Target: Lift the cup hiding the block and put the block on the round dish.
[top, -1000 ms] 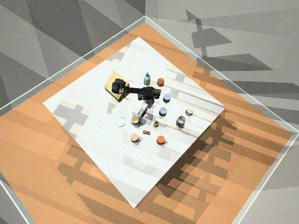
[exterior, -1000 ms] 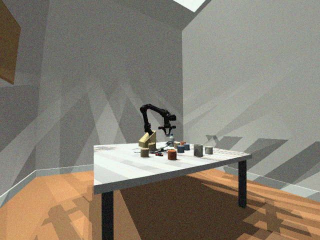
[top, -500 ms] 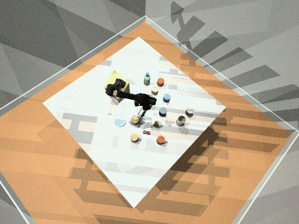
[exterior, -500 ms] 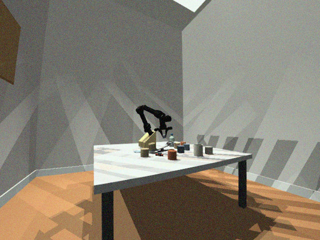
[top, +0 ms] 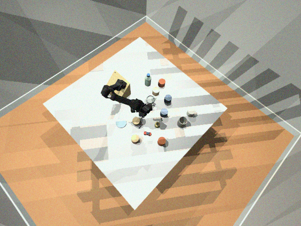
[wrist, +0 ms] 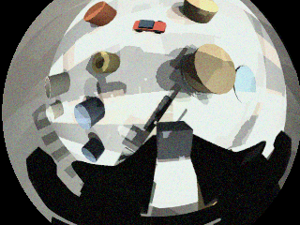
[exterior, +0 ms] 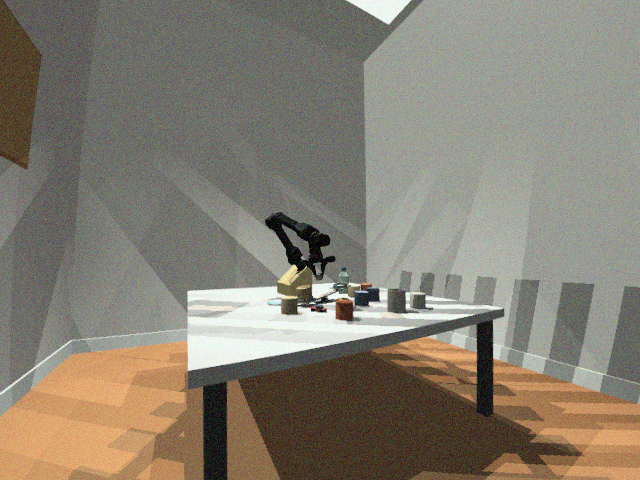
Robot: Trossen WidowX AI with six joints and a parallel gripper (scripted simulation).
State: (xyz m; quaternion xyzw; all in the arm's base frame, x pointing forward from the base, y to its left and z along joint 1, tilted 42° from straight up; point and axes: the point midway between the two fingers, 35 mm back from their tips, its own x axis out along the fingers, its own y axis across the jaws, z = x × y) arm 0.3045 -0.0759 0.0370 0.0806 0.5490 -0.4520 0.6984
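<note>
My gripper tip is now 18 cm to the left of the round pale blue dish, 13 cm above it and 11 cm past it. Round my gripper tip: balance beam 9 cm below, 4 cm to the left, 2 cm behind; red toy car 15 cm ahead, 12 cm below, 10 cm to the right; dark grey block 1 cm above.
</note>
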